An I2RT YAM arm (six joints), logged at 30 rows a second.
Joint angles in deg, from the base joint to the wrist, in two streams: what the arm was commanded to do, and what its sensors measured. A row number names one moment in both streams.
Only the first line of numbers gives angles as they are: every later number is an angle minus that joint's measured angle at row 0.
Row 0, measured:
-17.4, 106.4, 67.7, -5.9, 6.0, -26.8
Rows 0 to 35, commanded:
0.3, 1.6, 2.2, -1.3, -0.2, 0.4
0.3, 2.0, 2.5, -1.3, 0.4, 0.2
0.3, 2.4, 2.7, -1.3, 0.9, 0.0
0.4, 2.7, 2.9, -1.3, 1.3, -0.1
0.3, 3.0, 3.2, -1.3, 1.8, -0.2
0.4, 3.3, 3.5, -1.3, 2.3, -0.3
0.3, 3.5, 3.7, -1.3, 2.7, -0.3
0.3, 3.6, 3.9, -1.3, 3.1, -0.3
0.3, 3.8, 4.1, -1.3, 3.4, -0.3
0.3, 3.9, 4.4, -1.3, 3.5, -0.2
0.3, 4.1, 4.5, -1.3, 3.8, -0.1
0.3, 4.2, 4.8, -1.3, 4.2, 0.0
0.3, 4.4, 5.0, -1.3, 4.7, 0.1
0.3, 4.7, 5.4, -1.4, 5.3, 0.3
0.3, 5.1, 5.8, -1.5, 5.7, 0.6
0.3, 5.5, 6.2, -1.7, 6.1, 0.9
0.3, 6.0, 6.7, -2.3, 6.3, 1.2
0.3, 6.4, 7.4, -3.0, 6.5, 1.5
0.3, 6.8, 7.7, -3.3, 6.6, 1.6
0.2, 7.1, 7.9, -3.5, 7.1, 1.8
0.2, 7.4, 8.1, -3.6, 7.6, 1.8
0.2, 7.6, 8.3, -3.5, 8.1, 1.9
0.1, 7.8, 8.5, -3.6, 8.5, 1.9
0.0, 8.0, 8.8, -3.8, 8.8, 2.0
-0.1, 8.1, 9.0, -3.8, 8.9, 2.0
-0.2, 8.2, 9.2, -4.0, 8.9, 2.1
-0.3, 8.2, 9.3, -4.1, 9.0, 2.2
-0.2, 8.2, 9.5, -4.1, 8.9, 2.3
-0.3, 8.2, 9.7, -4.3, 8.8, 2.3
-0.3, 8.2, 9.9, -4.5, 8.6, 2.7
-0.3, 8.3, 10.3, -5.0, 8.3, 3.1
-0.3, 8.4, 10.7, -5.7, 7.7, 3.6
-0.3, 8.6, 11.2, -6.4, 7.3, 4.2
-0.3, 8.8, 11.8, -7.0, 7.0, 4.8
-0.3, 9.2, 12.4, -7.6, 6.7, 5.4
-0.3, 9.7, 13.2, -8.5, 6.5, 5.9
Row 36, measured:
0.0, 7.7, 10.5, -6.2, 6.5, 3.1
